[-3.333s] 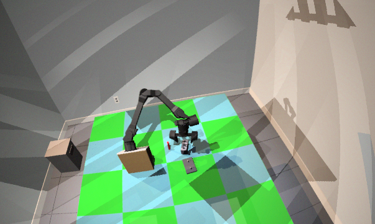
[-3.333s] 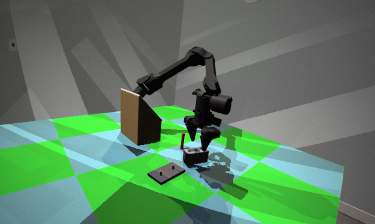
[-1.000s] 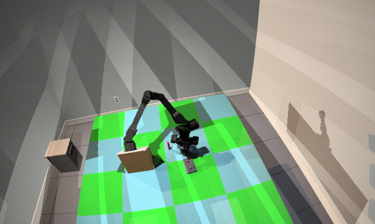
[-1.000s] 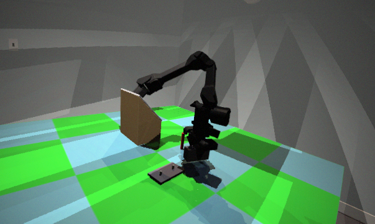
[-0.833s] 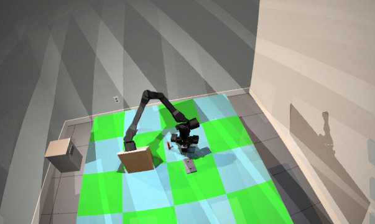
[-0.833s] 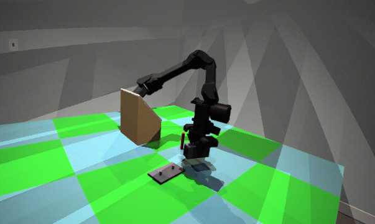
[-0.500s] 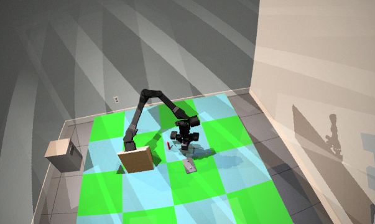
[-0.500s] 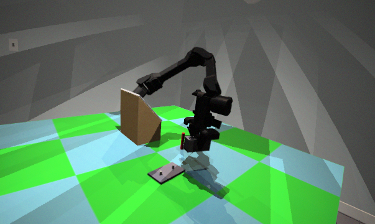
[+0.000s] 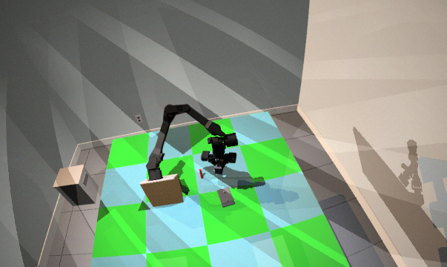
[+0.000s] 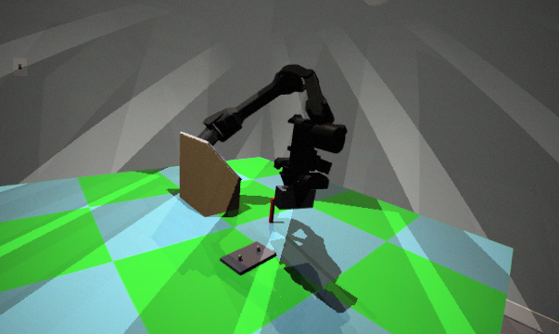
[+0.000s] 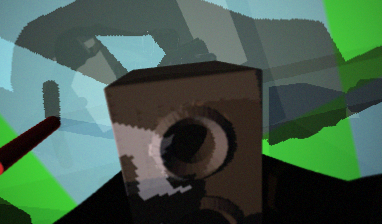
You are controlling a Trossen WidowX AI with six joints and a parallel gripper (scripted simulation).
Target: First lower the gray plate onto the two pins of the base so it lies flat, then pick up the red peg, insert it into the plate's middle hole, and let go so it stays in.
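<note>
Right now my gripper tip is 14 cm to the left of the dark base, 10 cm above it and 2 cm short of it. Also, from my gripper tip: red peg (12 cm behind, 7 cm below, 2 cm to the left); then gray plate (3 cm above).
</note>
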